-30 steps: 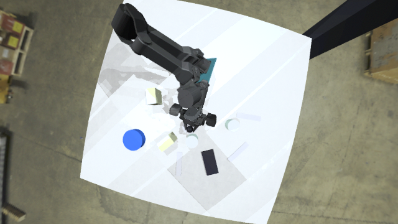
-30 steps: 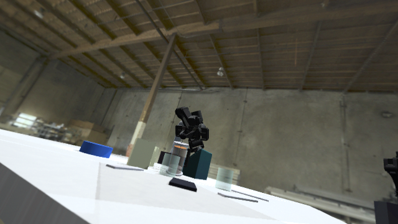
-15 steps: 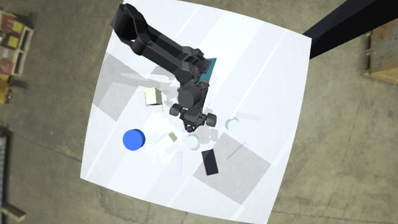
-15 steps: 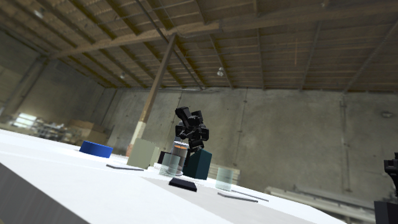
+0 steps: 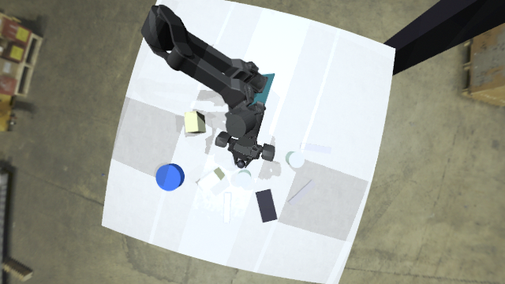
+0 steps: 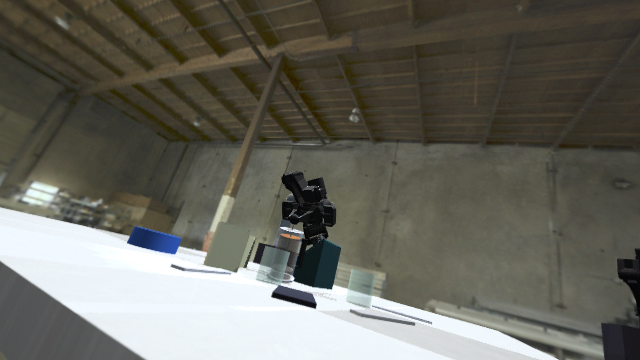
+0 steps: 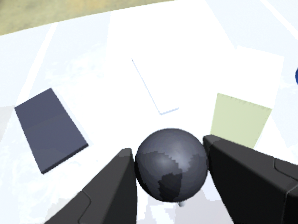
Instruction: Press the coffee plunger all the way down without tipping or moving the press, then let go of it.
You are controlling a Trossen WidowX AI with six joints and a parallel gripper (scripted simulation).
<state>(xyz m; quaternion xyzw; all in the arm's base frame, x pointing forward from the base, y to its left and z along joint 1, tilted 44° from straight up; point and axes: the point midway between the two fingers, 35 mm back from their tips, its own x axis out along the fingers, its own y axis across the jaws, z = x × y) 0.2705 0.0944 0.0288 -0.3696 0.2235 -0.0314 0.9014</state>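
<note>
Now: the coffee press 40 mm behind my gripper tip, 10 mm to the right of it and 80 mm below it. Round my gripper tip: dark slab: 160 mm ahead, 180 mm to the left, 170 mm below; blue disc: 200 mm ahead, 280 mm to the right, 150 mm below.
</note>
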